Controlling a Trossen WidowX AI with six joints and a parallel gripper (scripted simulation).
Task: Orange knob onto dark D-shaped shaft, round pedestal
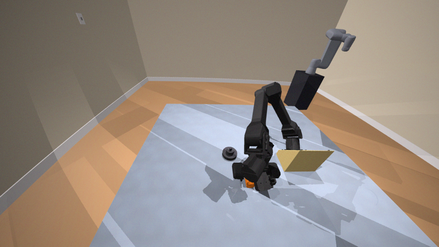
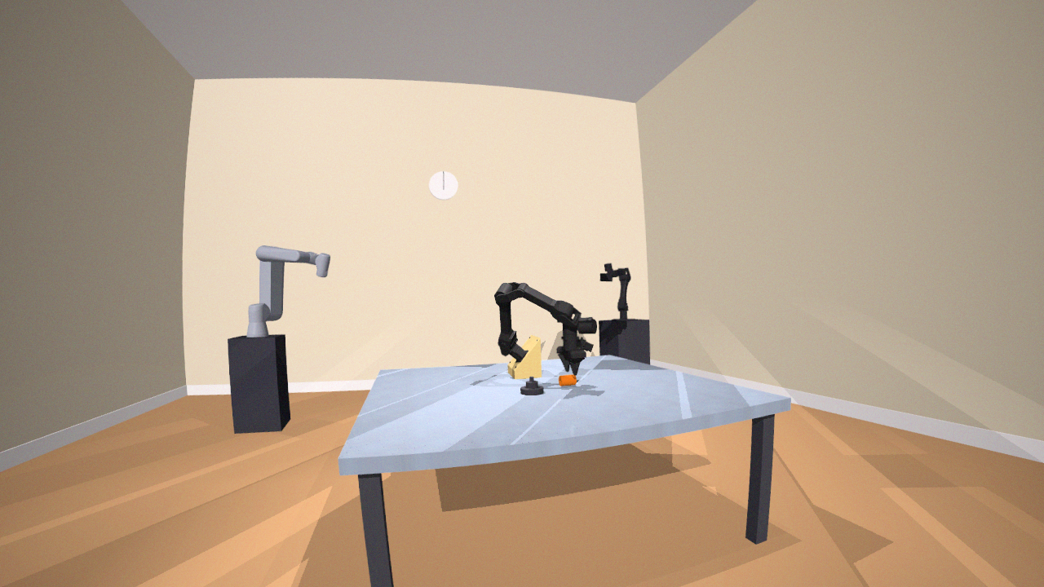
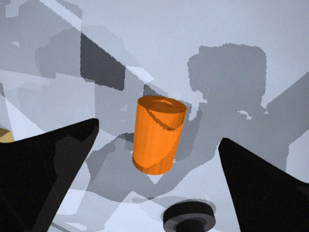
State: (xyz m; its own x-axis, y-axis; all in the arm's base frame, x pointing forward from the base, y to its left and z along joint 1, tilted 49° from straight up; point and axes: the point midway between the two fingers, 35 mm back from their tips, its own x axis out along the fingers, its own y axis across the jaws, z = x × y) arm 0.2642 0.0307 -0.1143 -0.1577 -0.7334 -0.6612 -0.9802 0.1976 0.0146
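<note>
Right now my gripper tip is 20 mm to the left of the orange knob and 30 mm above it. Also, from my gripper tip: dark round pedestal: 50 mm ahead, 190 mm to the right, 10 mm below.
</note>
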